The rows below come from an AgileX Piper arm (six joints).
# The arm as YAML. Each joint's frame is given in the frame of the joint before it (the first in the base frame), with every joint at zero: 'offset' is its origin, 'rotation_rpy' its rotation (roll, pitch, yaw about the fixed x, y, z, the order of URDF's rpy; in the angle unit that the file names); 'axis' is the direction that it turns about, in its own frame. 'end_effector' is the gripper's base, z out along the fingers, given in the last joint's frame.
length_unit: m
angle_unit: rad
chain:
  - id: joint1
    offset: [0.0, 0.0, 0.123]
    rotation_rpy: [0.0, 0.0, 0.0]
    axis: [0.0, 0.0, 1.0]
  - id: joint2
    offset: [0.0, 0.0, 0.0]
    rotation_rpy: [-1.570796, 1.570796, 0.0]
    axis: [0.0, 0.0, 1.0]
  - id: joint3
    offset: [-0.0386, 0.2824, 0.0]
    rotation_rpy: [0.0, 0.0, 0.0]
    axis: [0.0, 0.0, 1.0]
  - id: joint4
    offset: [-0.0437, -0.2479, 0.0]
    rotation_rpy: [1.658, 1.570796, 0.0]
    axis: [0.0, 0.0, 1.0]
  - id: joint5
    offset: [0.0, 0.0, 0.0]
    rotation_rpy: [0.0, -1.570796, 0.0]
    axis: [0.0, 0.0, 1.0]
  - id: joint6
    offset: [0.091, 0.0, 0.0]
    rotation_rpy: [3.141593, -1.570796, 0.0]
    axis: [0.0, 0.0, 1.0]
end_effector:
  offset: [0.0, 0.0, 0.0]
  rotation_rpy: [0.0, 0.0, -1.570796]
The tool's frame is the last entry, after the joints.
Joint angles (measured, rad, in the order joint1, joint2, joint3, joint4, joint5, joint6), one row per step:
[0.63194 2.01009 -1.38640 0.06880 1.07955 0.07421]
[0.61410 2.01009 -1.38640 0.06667 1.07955 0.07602]
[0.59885 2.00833 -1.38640 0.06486 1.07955 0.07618]
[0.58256 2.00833 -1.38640 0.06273 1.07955 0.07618]
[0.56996 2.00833 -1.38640 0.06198 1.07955 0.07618]
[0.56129 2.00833 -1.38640 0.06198 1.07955 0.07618]
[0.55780 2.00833 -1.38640 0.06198 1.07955 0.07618]
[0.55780 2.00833 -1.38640 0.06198 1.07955 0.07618]
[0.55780 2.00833 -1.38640 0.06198 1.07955 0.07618]
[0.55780 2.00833 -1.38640 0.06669 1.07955 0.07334]
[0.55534 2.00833 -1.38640 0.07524 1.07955 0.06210]
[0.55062 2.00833 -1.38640 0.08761 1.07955 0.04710]
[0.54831 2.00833 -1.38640 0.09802 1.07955 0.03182]
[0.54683 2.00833 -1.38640 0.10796 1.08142 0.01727]
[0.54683 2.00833 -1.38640 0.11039 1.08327 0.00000]
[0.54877 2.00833 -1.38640 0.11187 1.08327 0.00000]
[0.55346 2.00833 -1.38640 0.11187 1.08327 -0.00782]
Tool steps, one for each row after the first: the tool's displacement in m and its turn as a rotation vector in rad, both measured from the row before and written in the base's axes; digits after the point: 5 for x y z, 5 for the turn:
[0.00411 -0.00556 -0.00001 -0.00161 -0.00103 -0.01856]
[0.00337 -0.00485 0.00066 -0.00029 -0.00233 -0.01449]
[0.00359 -0.00521 -0.00001 -0.00152 -0.00102 -0.01520]
[0.00268 -0.00401 0.00000 -0.00054 -0.00035 -0.01222]
[0.00179 -0.00274 0.00000 0.00000 0.00000 -0.00867]
[0.00071 -0.00111 0.00000 0.00000 0.00000 -0.00349]
[0.00000 0.00000 0.00000 0.00000 0.00000 0.00000]
[0.00000 0.00000 0.00000 0.00000 0.00000 0.00000]
[-0.00019 0.00033 0.00002 0.00363 0.00207 0.00043]
[0.00016 -0.00019 0.00004 0.00702 0.00354 0.00439]
[0.00048 -0.00064 0.00007 0.01016 0.00501 0.00392]
[0.00007 -0.00001 0.00007 0.00883 0.00394 0.00760]
[-0.00023 0.00015 0.00008 0.00763 0.00528 0.00810]
[-0.00024 0.00009 0.00003 0.00242 0.00168 0.01611]
[-0.00045 0.00072 0.00001 0.00109 0.00066 0.00119]
[-0.00096 0.00149 0.00000 0.00070 -0.00048 0.01246]

